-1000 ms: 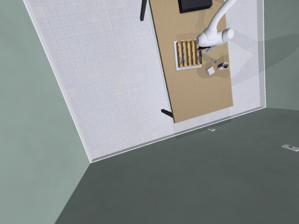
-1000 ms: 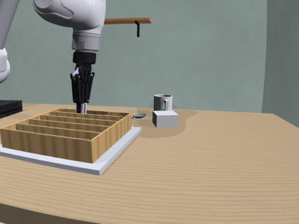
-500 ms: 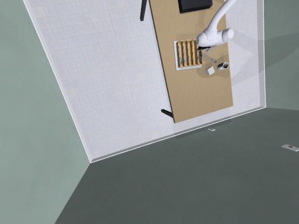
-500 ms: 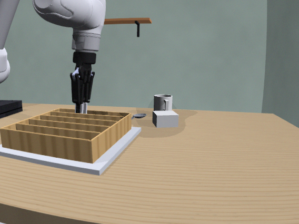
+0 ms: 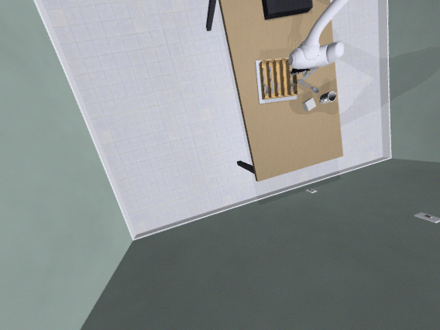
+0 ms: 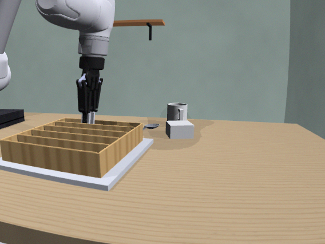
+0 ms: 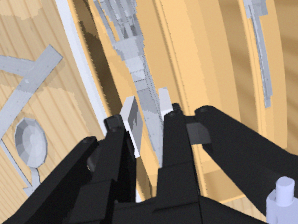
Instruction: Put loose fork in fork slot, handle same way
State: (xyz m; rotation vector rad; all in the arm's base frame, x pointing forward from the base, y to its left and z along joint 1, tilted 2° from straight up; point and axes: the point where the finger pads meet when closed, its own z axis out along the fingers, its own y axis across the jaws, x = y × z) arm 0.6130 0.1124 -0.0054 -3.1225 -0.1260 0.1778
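Now: the tray 110 mm to the right of my hand, 40 mm ahead of it and 10 mm below it. Round my hand: white box (250 mm ahead, 180 mm to the left, 40 mm below); then white mug (340 mm to the left, 200 mm ahead, 20 mm below).
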